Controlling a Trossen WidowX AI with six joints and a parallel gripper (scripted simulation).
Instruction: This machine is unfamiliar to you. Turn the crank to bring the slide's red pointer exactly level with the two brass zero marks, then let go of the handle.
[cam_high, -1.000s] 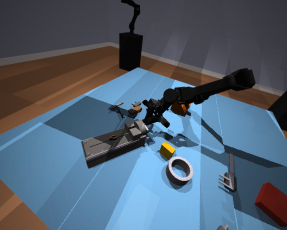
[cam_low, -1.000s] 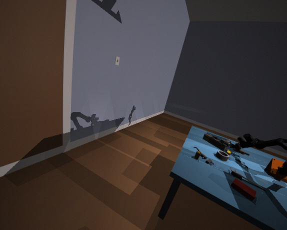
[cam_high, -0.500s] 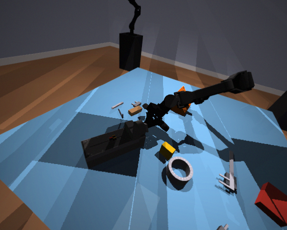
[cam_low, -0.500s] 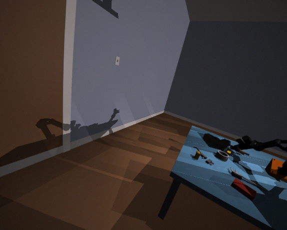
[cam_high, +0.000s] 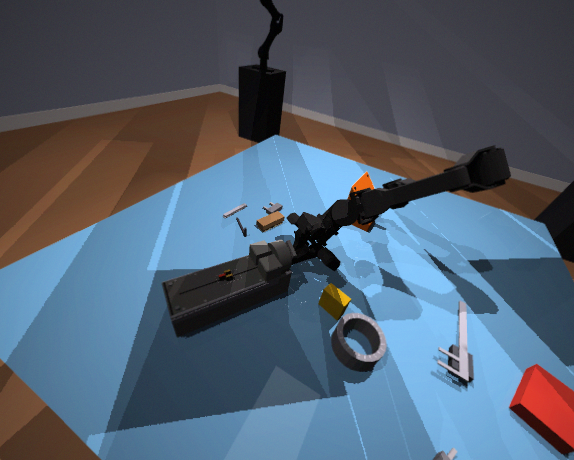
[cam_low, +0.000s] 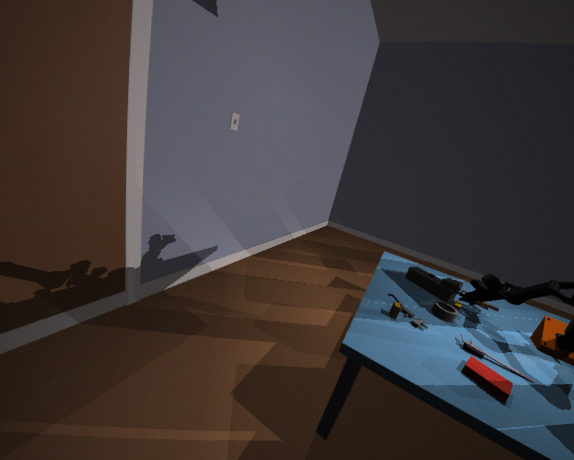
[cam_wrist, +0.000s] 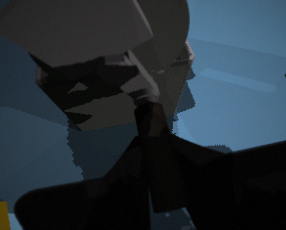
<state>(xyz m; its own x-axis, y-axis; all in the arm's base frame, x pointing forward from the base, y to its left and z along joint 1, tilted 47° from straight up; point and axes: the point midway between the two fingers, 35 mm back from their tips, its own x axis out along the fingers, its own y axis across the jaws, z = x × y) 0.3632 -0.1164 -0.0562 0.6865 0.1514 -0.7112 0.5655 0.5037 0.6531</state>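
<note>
Now: the yellow block 50 mm ahead of my gripper tip and 140 mm to the left of it. Also, from my gripper tip: dark crank handle: 10 mm behind, 10 mm to the left, 30 mm above; red pointer: 160 mm ahead, 90 mm to the right, 50 mm above; brown block: 140 mm behind, 130 mm to the right, 20 mm below.
</note>
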